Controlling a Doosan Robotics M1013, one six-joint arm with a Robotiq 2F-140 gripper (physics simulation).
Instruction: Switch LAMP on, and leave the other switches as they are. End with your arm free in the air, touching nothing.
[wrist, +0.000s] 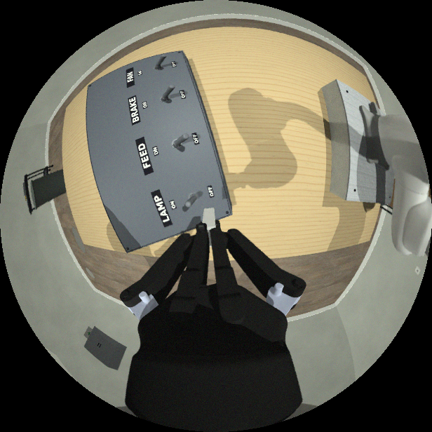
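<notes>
The LAMP switch (191, 201) is a grey lever near the lower right corner of the dark grey panel (115, 135). It appears to lean toward its ON label, unlike the other levers, though the small view makes this hard to judge. The FEED switch (181, 141), BRAKE switch (168, 93) and FAN switch (160, 63) tilt toward their OFF labels. My gripper (209, 215) is shut and empty. Its tips show below and right of the LAMP lever, apart from it in the view, over the panel's edge by the corner; their exact height is unclear.
The panel lies on a light wooden table (270, 65). A grey metal block (340, 145) stands at the right, beside a pale robot arm part (412, 200). A dark object with a thin frame (47, 190) is beyond the left table edge. A grey box (106, 348) lies at the lower left.
</notes>
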